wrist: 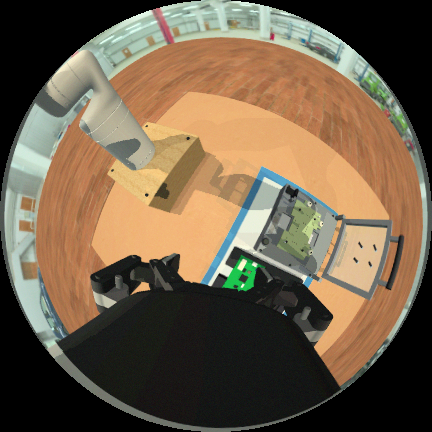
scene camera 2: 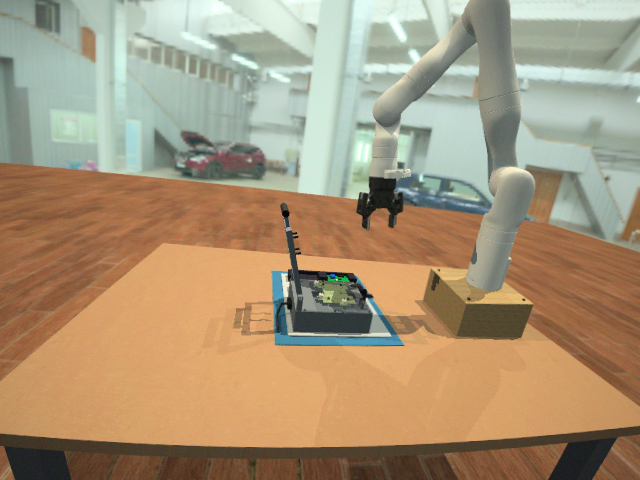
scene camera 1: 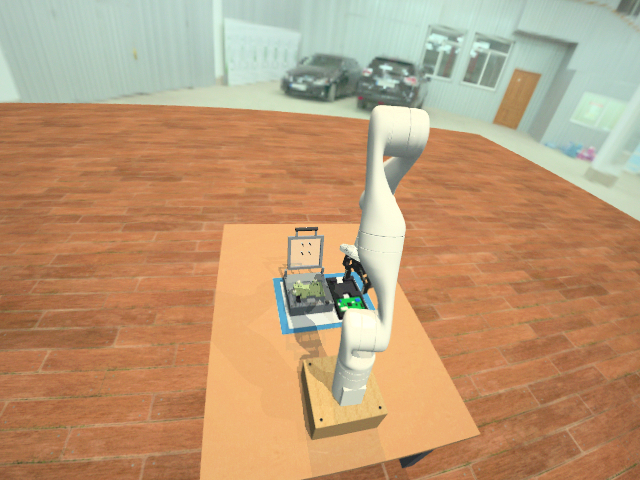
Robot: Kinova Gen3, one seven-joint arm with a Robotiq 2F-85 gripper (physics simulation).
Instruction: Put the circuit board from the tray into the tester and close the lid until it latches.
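Frame: origin at the arm's base, x back, y right, z up, level; metres.
Where they show: gripper, between the fingertips: (wrist: pixel 216 269) (scene camera 2: pixel 379 228) (scene camera 1: pixel 354 285); arm's base, origin of its link: (wrist: pixel 139 154) (scene camera 2: pixel 481 283) (scene camera 1: pixel 347 389).
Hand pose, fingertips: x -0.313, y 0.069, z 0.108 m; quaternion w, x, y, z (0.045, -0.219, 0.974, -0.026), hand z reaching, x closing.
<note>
Each offset is from my fingertips to the top centre of the thing. "spot": to the spot under its first point. Level surfaces: height alone.
The green circuit board {dz -0.189, dx -0.080, dy +0.042 m} (scene camera 1: pixel 348 303) (scene camera 2: pixel 338 279) (wrist: pixel 243 273) lies in the black tray {spot: dz -0.198, dx -0.179, dy +0.041 m} (scene camera 1: pixel 345 287), beside the tester. The grey tester (scene camera 1: pixel 310 308) (scene camera 2: pixel 333 321) has a pale green nest on top. Its lid (scene camera 1: pixel 289 253) (scene camera 2: pixel 292 250) (wrist: pixel 347 288) stands open, nearly upright, with the black handle {dz +0.059, dx -0.265, dy -0.152 m} (scene camera 1: pixel 306 228) (scene camera 2: pixel 284 209) (wrist: pixel 397 262) at its free edge. My gripper (scene camera 1: pixel 357 285) (scene camera 2: pixel 379 226) (wrist: pixel 216 269) is open and empty, pointing down, well above the table. In the wrist view a finger hides part of the board and tray.
Tester and tray stand on a blue-edged mat {dz -0.214 m} (scene camera 1: pixel 279 307) (scene camera 2: pixel 336 341) (wrist: pixel 234 227). The wooden block (scene camera 1: pixel 320 382) (scene camera 2: pixel 491 320) (wrist: pixel 185 175) under the arm's base stands on the robot's side of the mat. The raised lid is a tall obstacle at the tester's far edge.
</note>
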